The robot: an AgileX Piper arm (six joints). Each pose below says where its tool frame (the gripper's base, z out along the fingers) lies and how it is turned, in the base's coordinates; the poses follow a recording.
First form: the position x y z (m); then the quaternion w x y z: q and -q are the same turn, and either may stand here.
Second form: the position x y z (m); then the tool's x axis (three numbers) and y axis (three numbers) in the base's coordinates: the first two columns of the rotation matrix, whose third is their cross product. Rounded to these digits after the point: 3 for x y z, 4 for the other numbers.
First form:
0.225 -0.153 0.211 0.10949 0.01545 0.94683 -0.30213
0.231 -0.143 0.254 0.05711 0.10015 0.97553 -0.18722
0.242 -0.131 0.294 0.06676 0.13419 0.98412 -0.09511
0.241 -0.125 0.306 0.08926 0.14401 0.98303 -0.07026
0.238 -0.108 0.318 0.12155 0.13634 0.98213 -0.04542
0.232 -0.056 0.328 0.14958 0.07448 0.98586 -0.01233
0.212 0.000 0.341 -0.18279 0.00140 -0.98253 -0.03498
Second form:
0.225 -0.153 0.211 -0.9755 -0.0369 -0.2167 0.0954 0.8170 -0.5688
0.231 -0.143 0.254 -0.9734 0.1740 -0.1489 0.2168 0.9098 -0.3538
0.242 -0.131 0.294 -0.9551 0.2514 -0.1569 0.2768 0.9459 -0.1693
0.241 -0.125 0.306 -0.9426 0.2706 -0.1957 0.2957 0.9486 -0.1124
0.238 -0.108 0.318 -0.9333 0.2568 -0.2511 0.2788 0.9587 -0.0561
0.232 -0.056 0.328 -0.9442 0.1432 -0.2968 0.1505 0.9886 -0.0020
0.212 0.000 0.341 -0.9332 0.0100 -0.3593 -0.0155 0.9975 0.0682

